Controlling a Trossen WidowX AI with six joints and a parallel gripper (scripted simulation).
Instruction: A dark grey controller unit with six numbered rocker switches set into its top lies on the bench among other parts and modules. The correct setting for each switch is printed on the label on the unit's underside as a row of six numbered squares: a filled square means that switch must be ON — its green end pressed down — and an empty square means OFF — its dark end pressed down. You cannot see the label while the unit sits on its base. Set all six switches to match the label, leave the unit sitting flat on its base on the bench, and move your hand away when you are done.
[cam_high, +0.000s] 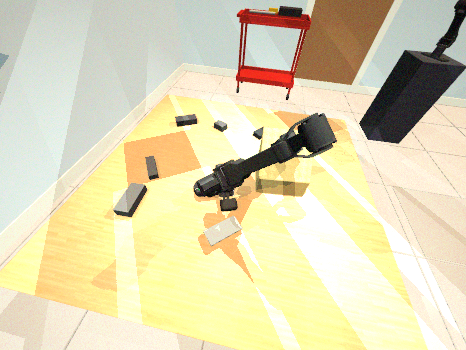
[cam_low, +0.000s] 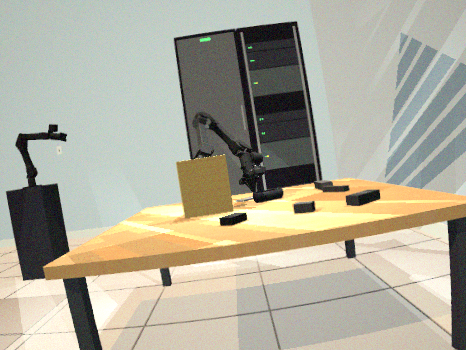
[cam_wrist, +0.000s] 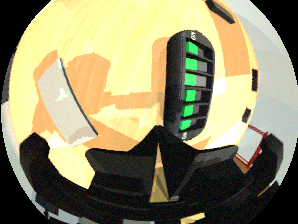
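My gripper tip is 14 cm to the right of the pale flat plate, 4 cm above it and 2 cm past it. Also, from my gripper tip: slim grey module (38 cm ahead, 11 cm to the right, 3 cm below).
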